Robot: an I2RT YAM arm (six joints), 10 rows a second.
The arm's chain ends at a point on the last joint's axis. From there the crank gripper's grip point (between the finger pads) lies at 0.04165 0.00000 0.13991 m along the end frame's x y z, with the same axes.
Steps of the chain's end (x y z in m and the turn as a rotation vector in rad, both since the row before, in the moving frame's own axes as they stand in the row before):
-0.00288 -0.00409 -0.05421 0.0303 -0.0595 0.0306
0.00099 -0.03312 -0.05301 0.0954 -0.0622 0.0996
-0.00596 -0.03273 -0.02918 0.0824 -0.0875 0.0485
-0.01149 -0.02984 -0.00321 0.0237 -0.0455 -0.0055
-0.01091 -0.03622 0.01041 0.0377 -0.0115 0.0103
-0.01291 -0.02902 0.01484 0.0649 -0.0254 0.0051
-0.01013 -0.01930 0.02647 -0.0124 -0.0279 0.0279
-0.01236 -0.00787 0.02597 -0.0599 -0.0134 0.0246
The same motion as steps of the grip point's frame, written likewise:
-0.01123 -0.00722 -0.05203 0.0303 -0.0595 0.0306
-0.00730 -0.04284 -0.05114 0.0954 -0.0622 0.0996
-0.01810 -0.04266 -0.02647 0.0824 -0.0875 0.0485
-0.01791 -0.03339 -0.00150 0.0237 -0.0455 -0.0055
-0.01250 -0.04108 0.01079 0.0377 -0.0115 0.0103
-0.01645 -0.03792 0.01556 0.0649 -0.0254 0.0051
-0.01409 -0.01645 0.02756 -0.0124 -0.0279 0.0279
-0.01435 0.00152 0.02623 -0.0599 -0.0134 0.0246

